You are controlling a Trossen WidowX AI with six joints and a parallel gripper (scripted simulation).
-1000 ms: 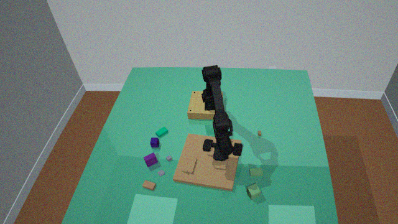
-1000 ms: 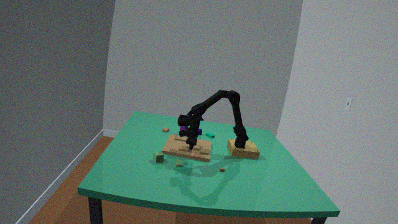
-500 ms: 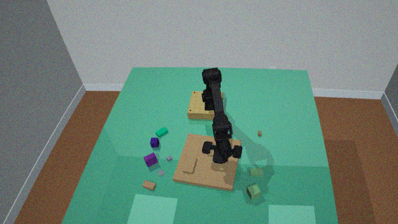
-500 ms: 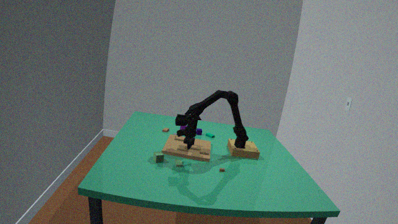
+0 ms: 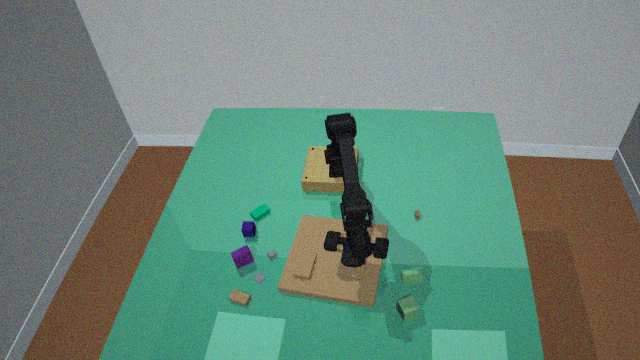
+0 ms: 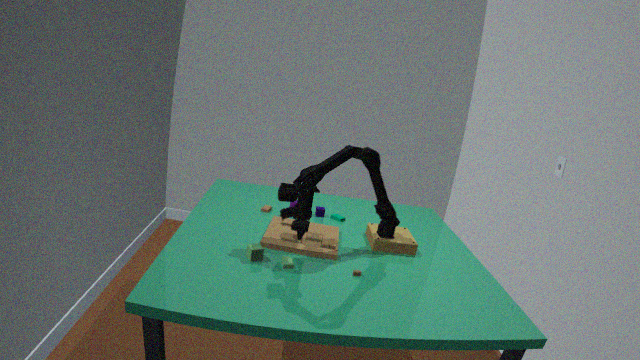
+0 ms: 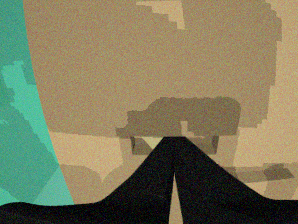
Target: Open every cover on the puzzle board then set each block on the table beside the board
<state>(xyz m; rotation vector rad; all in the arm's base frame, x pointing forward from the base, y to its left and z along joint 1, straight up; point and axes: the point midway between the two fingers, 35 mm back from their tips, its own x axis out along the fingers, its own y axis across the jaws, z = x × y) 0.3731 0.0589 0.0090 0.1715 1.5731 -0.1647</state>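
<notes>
Now: the tan puzzle board 70 mm to the right of my gripper tip, 40 mm behind it and 10 mm below it. Also, from my gripper tip: teal block (340 mm to the right, 220 mm behind, 20 mm below); then orange block (360 mm to the right, 120 mm ahead, 20 mm below); then purple cube (360 mm to the right, 140 mm behind, 10 mm below).
</notes>
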